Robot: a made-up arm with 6 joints. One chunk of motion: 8 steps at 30 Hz.
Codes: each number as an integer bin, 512 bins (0 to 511) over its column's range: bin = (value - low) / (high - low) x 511, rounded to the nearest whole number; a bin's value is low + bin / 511 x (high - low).
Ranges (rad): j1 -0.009..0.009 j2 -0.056..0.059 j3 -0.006..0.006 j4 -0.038..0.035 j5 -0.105..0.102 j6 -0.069..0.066
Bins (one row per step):
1: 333 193 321 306 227 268
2: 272 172 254 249 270 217
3: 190 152 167 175 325 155
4: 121 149 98 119 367 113
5: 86 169 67 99 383 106
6: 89 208 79 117 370 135
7: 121 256 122 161 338 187
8: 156 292 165 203 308 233
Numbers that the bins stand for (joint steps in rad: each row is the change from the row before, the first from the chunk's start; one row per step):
1: 0.00273 -0.01257 0.00154 0.00571 -0.01305 0.00180
2: 0.00058 -0.01729 -0.00004 -0.00243 0.00437 -0.01167
3: -0.00231 -0.02179 -0.00208 -0.01300 0.02665 -0.02805
4: -0.00474 -0.02247 -0.00370 -0.02100 0.04367 -0.03915
5: -0.00597 -0.01797 -0.00443 -0.02386 0.05015 -0.04100
6: -0.00586 -0.00919 -0.00414 -0.02129 0.04488 -0.03333
7: -0.00474 0.00161 -0.00314 -0.01500 0.03192 -0.01960
8: -0.00350 0.00971 -0.00213 -0.00900 0.01977 -0.00744

